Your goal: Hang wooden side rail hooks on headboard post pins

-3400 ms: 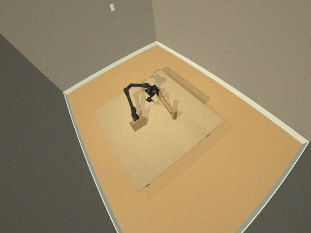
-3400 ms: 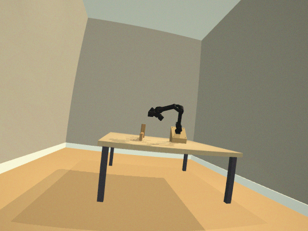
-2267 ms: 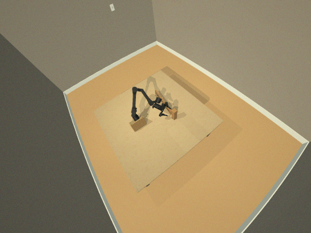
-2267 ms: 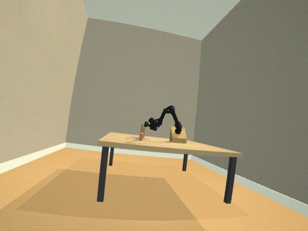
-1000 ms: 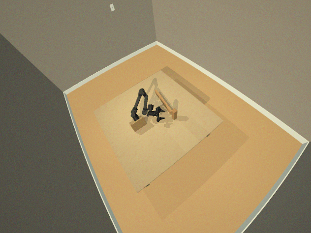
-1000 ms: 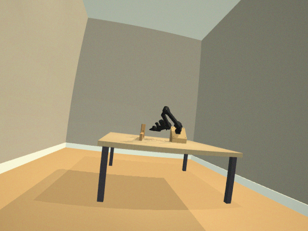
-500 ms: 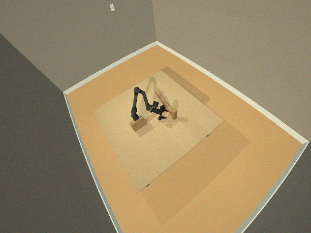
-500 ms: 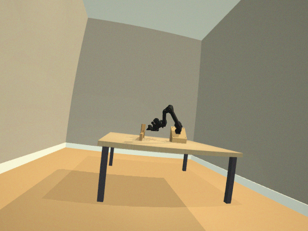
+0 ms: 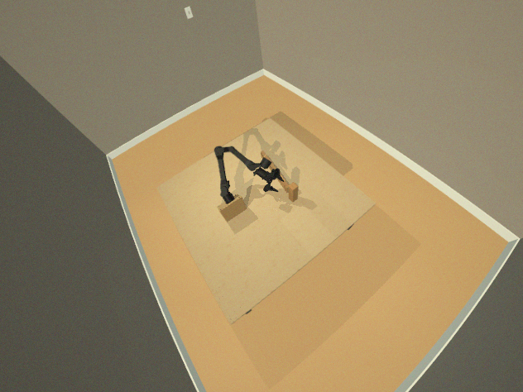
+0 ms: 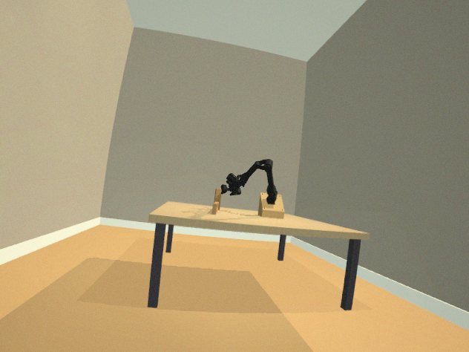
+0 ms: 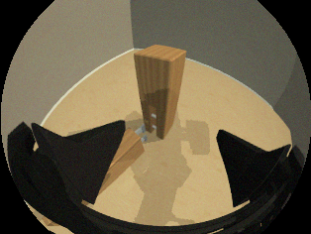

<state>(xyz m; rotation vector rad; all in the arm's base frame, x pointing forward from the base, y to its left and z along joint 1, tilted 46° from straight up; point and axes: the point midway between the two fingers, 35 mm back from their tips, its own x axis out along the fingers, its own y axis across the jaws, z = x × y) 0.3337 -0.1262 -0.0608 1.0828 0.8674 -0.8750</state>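
Right now the headboard post is 5 cm ahead of my gripper tip, 7 cm to the right of it and 6 cm below it.
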